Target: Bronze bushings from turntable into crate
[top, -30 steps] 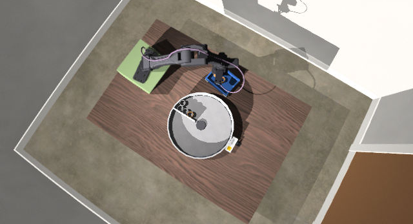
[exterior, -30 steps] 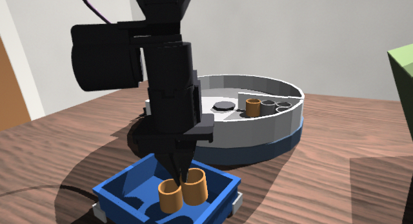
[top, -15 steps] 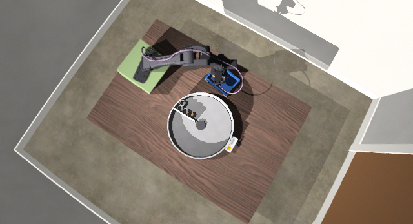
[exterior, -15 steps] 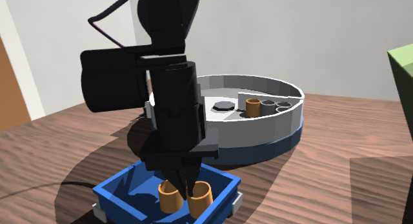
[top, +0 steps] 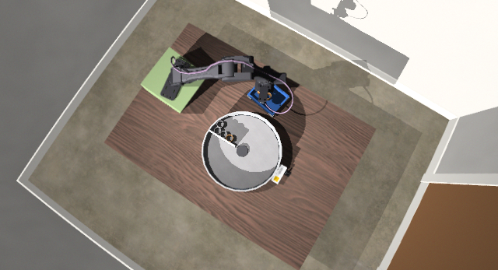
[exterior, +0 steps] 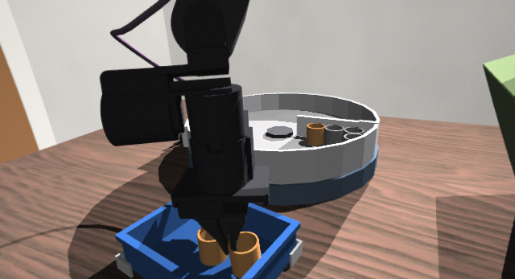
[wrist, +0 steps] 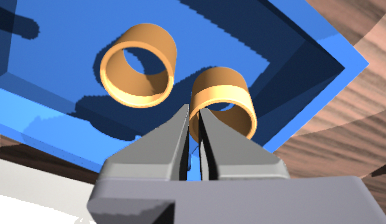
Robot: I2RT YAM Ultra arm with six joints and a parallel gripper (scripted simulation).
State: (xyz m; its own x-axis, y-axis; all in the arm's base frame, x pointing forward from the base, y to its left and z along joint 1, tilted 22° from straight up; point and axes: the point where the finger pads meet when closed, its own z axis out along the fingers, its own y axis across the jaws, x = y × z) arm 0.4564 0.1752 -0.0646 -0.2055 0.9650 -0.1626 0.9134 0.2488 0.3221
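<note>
Right now the blue crate is 4 cm ahead of my hand, 2 cm to the right of it and 2 cm below it. The rest, counted from my hand: turntable (2 cm ahead, 37 cm to the right, 1 cm above).
</note>
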